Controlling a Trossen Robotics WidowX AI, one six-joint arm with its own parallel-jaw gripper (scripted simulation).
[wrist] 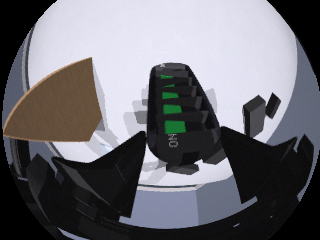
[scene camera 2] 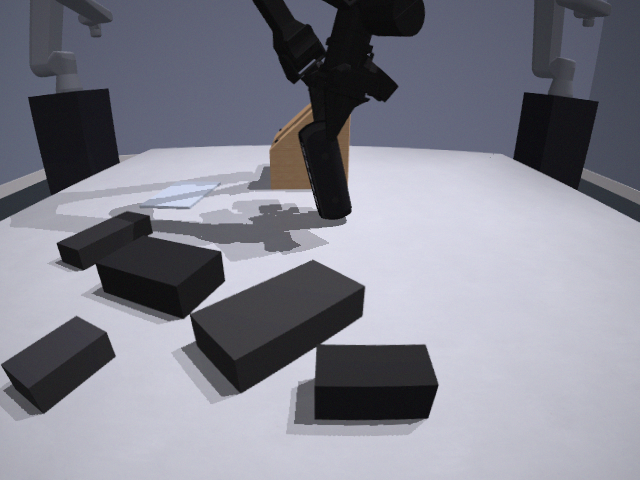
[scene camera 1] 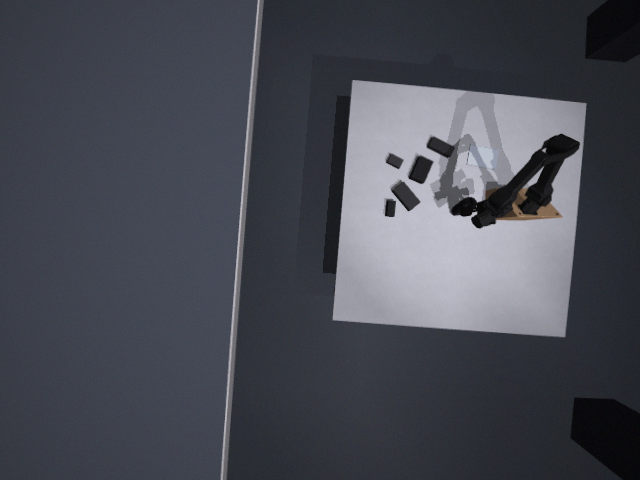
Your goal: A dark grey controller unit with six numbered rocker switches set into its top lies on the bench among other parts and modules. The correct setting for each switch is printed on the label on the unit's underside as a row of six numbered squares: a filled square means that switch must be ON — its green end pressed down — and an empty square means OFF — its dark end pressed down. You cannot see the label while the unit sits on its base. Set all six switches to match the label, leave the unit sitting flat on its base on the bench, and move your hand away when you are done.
Path:
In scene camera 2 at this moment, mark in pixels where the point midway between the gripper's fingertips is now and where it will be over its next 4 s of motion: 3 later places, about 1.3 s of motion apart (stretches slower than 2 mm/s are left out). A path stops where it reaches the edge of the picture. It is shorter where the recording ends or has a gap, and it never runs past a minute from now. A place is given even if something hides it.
My gripper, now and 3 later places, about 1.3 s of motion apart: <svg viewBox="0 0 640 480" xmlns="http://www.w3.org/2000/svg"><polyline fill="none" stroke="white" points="324,137 346,138 367,142 386,148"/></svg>

